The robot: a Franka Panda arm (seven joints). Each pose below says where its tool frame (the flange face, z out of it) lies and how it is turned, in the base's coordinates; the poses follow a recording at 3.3 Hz.
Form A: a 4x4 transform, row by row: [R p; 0 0 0 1], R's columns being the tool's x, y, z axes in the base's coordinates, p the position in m. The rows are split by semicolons.
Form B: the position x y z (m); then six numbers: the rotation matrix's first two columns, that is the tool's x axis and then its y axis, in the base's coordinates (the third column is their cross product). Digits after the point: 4 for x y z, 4 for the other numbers.
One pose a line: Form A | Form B
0.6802 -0.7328 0.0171 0.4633; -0.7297 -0.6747 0.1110 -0.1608; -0.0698 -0.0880 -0.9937 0.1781; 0 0 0 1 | 0.4633 -0.1608 0.1781 0.6802 -0.7297 -0.0698 -0.7328 -0.6747 -0.0880
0.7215 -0.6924 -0.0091 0.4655; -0.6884 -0.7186 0.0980 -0.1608; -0.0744 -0.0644 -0.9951 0.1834; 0 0 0 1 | 0.4655 -0.1608 0.1834 0.7215 -0.6884 -0.0744 -0.6924 -0.7186 -0.0644
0.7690 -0.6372 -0.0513 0.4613; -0.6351 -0.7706 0.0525 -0.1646; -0.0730 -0.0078 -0.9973 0.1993; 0 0 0 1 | 0.4613 -0.1646 0.1993 0.7690 -0.6351 -0.0730 -0.6372 -0.7706 -0.0078
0.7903 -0.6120 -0.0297 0.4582; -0.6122 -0.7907 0.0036 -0.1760; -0.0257 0.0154 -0.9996 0.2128; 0 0 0 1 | 0.4582 -0.1760 0.2128 0.7903 -0.6122 -0.0257 -0.6120 -0.7907 0.0154
